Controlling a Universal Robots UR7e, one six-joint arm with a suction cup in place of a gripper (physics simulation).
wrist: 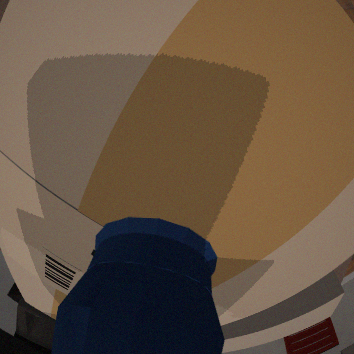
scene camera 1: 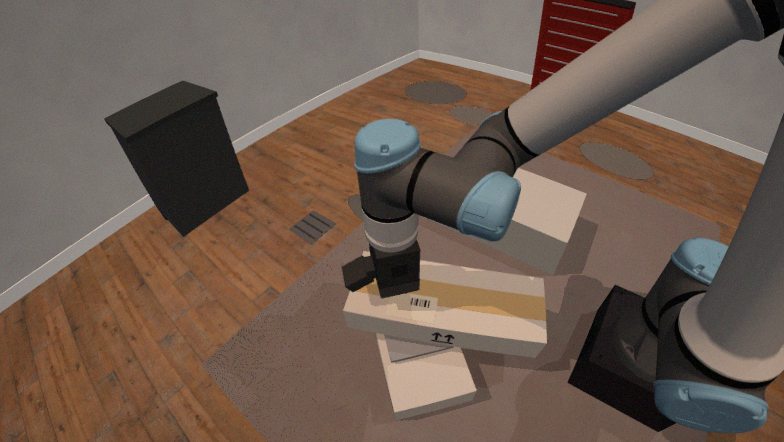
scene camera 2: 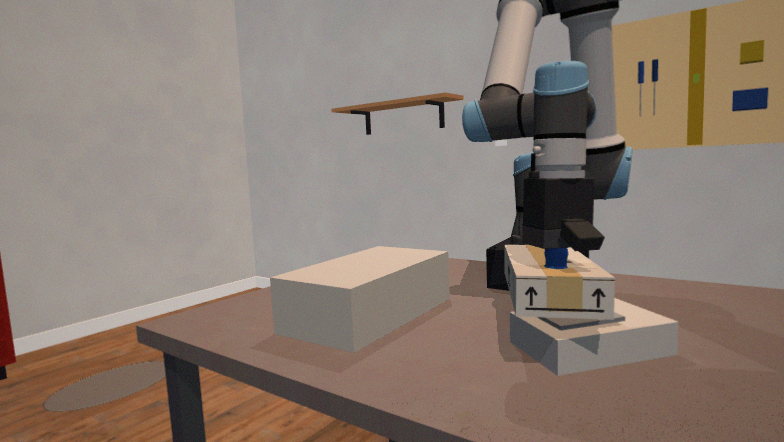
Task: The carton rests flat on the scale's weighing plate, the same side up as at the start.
Scene:
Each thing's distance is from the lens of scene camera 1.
long carton (scene camera 1: 463, 307): 60 cm
scale (scene camera 1: 422, 377): 64 cm

